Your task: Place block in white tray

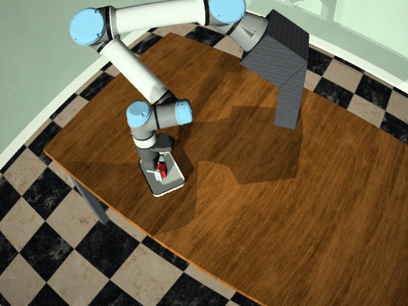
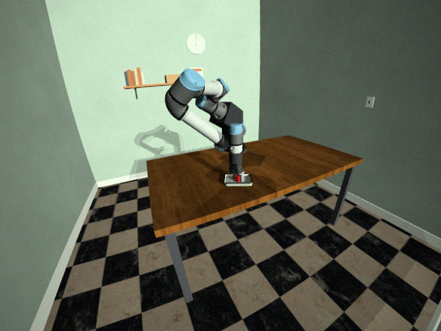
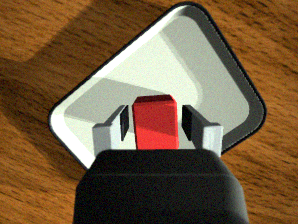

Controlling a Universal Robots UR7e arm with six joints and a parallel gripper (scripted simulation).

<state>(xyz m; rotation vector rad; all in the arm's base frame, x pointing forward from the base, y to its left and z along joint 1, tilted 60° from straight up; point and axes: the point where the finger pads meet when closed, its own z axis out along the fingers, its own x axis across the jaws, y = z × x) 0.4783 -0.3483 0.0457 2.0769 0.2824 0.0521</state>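
Now: the red block right at my hand. Round my hand: white tray (10 mm below).
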